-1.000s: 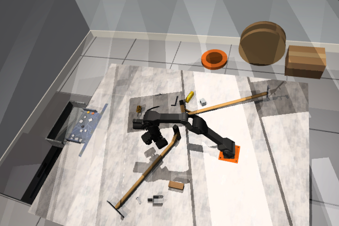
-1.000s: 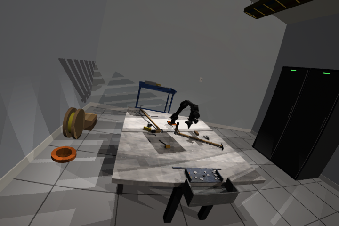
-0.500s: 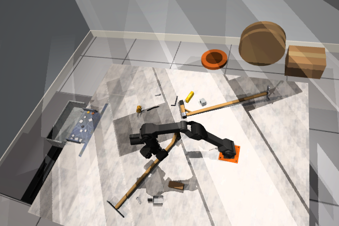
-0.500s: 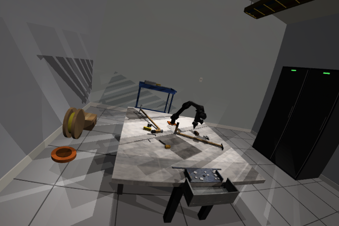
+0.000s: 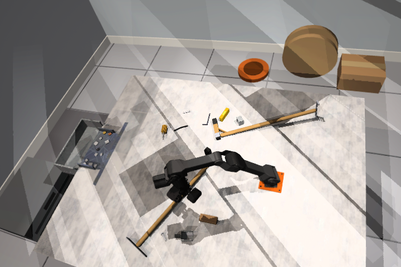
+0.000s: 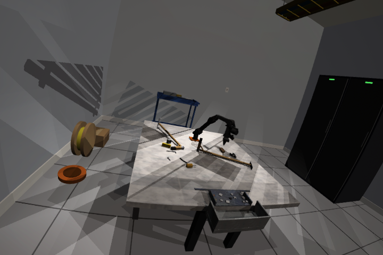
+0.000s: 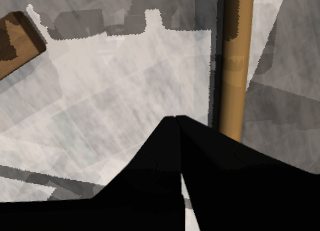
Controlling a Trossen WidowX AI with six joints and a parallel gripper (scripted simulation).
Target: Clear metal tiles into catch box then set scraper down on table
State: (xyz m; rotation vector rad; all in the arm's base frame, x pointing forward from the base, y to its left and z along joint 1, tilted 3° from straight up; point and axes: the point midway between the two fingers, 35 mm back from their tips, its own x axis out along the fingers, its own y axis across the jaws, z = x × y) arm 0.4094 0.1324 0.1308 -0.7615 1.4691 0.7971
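My gripper tip is 70 mm short of the long scraper and 60 mm above it. The rest, counted from my gripper tip: curved black strip (130 mm ahead, 480 mm to the right, 120 mm below); then wooden block (100 mm behind, 80 mm to the left, 110 mm below); then small grey device (20 mm ahead, 170 mm to the left, 120 mm below).
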